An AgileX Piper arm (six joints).
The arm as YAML. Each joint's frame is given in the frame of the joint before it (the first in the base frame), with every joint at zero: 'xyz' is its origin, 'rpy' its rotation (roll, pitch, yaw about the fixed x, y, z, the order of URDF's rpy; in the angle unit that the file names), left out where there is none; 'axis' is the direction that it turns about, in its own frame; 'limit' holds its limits. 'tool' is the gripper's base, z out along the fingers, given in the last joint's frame.
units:
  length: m
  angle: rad
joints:
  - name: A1
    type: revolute
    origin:
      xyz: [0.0, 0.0, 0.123]
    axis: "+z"
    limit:
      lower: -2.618
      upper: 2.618
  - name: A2
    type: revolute
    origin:
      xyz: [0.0, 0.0, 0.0]
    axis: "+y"
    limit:
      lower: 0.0
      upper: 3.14
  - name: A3
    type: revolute
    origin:
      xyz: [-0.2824, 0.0, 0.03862]
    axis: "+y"
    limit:
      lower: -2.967
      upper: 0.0
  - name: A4
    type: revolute
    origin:
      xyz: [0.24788, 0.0, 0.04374]
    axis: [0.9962, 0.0, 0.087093]
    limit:
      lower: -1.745
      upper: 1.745
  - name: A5
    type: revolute
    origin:
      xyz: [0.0, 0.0, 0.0]
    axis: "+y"
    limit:
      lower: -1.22
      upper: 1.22
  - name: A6
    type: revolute
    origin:
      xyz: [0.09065, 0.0, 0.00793]
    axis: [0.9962, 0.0, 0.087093]
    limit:
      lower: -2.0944
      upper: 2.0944
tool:
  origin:
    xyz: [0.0, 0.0, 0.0]
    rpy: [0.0, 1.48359, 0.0]
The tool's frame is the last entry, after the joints.
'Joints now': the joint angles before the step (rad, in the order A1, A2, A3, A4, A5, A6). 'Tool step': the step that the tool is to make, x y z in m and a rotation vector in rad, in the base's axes. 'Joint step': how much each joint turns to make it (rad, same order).
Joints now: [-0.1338, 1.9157, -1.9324, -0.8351, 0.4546, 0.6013]
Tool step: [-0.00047, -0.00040, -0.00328, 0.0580, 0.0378, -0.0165]
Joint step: [-0.0005, 0.0063, -0.0181, 0.0981, 0.0556, -0.0538]
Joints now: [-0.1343, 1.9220, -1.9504, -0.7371, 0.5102, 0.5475]
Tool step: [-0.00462, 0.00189, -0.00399, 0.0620, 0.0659, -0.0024]
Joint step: [0.0000, -0.0089, -0.0008, 0.1264, 0.0706, -0.0870]
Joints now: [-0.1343, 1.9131, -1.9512, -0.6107, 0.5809, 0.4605]
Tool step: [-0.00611, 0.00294, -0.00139, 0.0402, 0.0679, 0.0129]
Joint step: [0.0000, -0.0139, -0.0001, 0.1075, 0.0690, -0.0922]
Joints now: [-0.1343, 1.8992, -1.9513, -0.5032, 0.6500, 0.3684]
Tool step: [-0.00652, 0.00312, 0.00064, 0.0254, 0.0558, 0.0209]
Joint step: [-0.0003, -0.0164, 0.0018, 0.0816, 0.0575, -0.0783]
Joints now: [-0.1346, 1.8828, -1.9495, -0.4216, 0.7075, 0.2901]
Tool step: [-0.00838, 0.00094, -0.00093, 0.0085, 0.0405, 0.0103]
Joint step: [-0.0031, -0.0274, 0.0316, 0.0348, 0.0291, -0.0398]
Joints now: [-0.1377, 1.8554, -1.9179, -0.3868, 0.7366, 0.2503]
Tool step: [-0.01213, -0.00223, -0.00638, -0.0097, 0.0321, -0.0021]
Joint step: [-0.0087, -0.0470, 0.0861, -0.0082, -0.0113, -0.0067]
